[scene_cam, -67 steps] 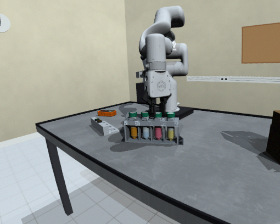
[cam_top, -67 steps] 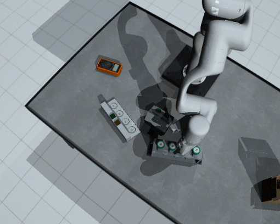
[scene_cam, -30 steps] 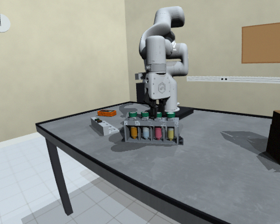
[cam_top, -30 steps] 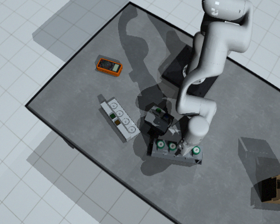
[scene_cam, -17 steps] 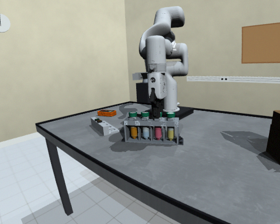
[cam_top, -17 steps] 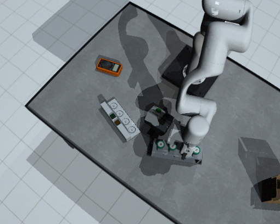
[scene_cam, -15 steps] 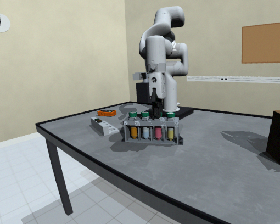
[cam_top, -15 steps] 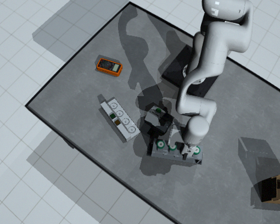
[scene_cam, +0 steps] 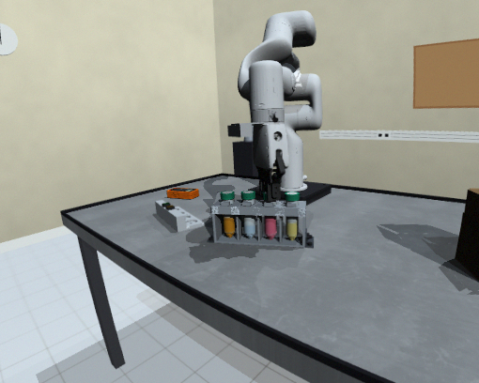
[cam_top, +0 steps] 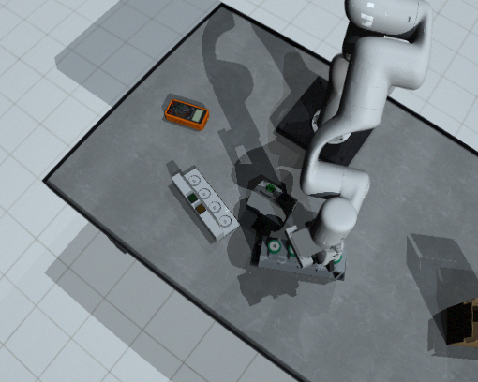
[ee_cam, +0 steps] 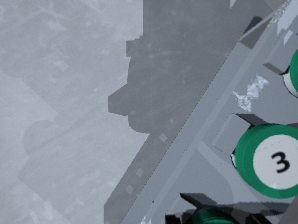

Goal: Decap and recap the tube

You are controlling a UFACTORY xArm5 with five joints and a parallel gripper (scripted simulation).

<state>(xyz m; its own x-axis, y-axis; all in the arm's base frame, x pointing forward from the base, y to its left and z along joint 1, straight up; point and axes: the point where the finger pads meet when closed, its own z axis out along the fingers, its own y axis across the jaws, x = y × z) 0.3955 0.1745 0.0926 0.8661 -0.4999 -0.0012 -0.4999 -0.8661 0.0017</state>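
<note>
The tube 2's threaded neck is 10 mm below my hand. The rest, counted from my hand: key housing 180 mm to the right, 80 mm below, 80 mm behind; then green key 200 mm to the right, 100 mm behind, 60 mm below; then blue key 160 mm to the right, 100 mm behind, 60 mm below.
</note>
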